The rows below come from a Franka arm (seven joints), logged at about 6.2 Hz.
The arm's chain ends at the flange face. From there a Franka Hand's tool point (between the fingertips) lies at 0.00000 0.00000 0.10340 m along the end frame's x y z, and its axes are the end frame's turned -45 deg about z.
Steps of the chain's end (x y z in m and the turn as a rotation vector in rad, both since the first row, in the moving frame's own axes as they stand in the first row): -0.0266 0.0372 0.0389 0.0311 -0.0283 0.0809; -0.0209 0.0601 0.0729 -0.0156 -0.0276 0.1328; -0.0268 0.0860 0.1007 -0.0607 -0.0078 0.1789; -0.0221 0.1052 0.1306 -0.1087 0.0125 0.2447
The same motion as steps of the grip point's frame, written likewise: -0.0447 0.0032 0.0388 0.0420 0.0020 0.0809; -0.0604 0.0266 0.0728 0.0085 -0.0305 0.1328; -0.0851 0.0453 0.1005 -0.0374 -0.0484 0.1789; -0.0980 0.0667 0.1300 -0.0857 -0.0680 0.2447
